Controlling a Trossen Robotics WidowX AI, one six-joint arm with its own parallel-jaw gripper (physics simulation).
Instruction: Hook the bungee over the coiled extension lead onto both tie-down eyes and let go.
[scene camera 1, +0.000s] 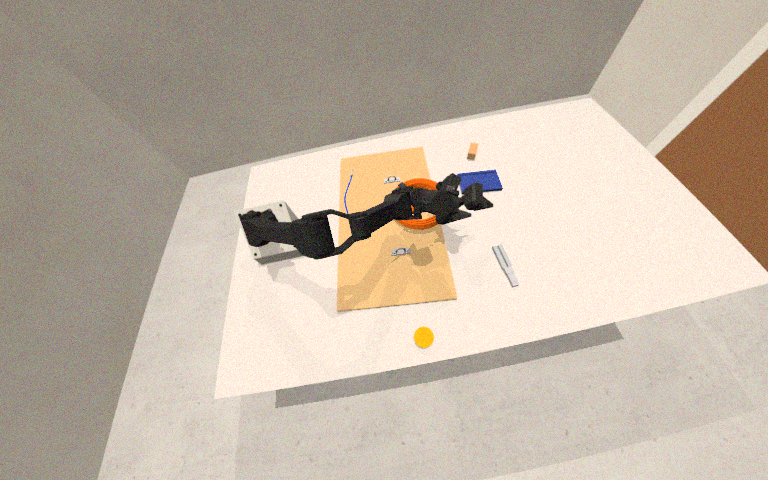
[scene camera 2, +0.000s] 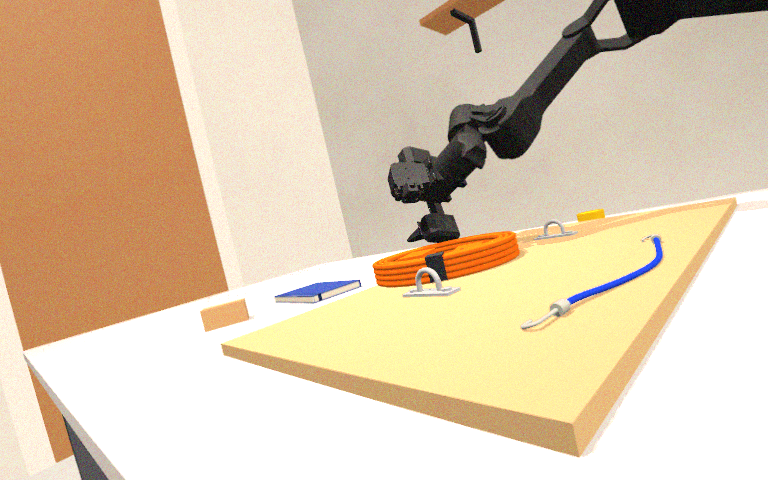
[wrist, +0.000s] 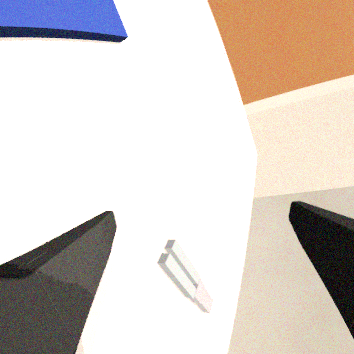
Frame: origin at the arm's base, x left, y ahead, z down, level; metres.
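Seen in the pictures: gripper, fingertip midpoint: (scene camera 1: 481, 210) (scene camera 2: 402, 220) (wrist: 202, 214); arm's base, link origin: (scene camera 1: 266, 222).
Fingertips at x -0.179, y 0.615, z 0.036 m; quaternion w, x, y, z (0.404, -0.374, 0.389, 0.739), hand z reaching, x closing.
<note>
Offsets run from my fingertips to a thing's top centre. Level surfaces: height alone.
The blue bungee @(dx +0.276, dy -0.361, dz +0.071 m) (scene camera 1: 345, 198) (scene camera 2: 623, 280) lies in a loose curve on the wooden board @(dz +0.077 m) (scene camera 1: 436, 289) (scene camera 2: 396, 350), on the arm-base side. Its pale hooks lie free on the board, apart from both eyes. The orange coiled lead @(dx +0.141, dy -0.137, dz +0.047 m) (scene camera 1: 419, 223) (scene camera 2: 475, 261) lies flat, a black strap around it. One metal tie-down eye @(dx +0.285, dy -0.187, dz +0.050 m) (scene camera 1: 391, 179) (scene camera 2: 431, 292) stands on its blue-book side, the other eye @(dx -0.005, dy -0.255, dz +0.050 m) (scene camera 1: 400, 251) (scene camera 2: 555, 233) on the yellow-disc side. My gripper (scene camera 1: 481, 210) (wrist: 202, 214) is open and empty, above and beyond the coil, away from the bungee. The arm hides part of the coil in scene camera 1.
A blue book @(dx +0.161, dy +0.100, dz +0.077 m) (scene camera 1: 480, 181) (scene camera 2: 317, 290) (wrist: 55, 15) and a small wooden block @(dx +0.301, dy +0.148, dz +0.059 m) (scene camera 1: 472, 151) (scene camera 2: 225, 314) lie past the board. A grey two-pronged tool @(dx -0.150, dy +0.019, dz +0.077 m) (scene camera 1: 505, 264) (wrist: 185, 275) lies beyond the gripper. A yellow disc @(dx -0.258, dy -0.279, dz +0.070 m) (scene camera 1: 423, 337) (scene camera 2: 590, 215) lies near the table's edge.
</note>
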